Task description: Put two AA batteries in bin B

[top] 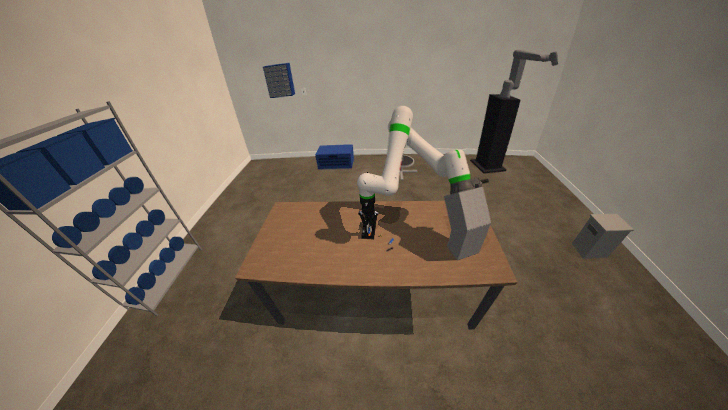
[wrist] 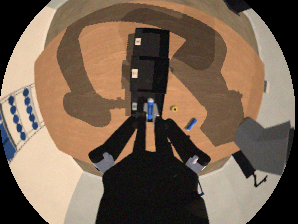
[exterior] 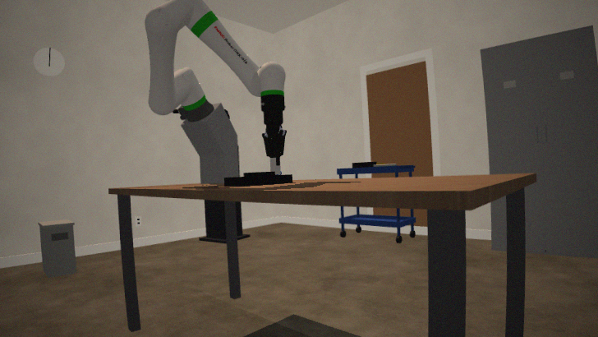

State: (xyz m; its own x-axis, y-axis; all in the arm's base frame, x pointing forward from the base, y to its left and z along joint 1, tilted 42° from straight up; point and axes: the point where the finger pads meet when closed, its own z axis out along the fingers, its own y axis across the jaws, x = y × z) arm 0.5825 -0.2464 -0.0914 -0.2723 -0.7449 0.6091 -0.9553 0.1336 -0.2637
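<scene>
Right now my hand is 5 cm above the orange battery. From my hand the other things lie so: small dark piece: 16 cm to the left, 11 cm behind, 6 cm below; blue AA battery: 13 cm behind, 10 cm to the left, 6 cm below.
</scene>
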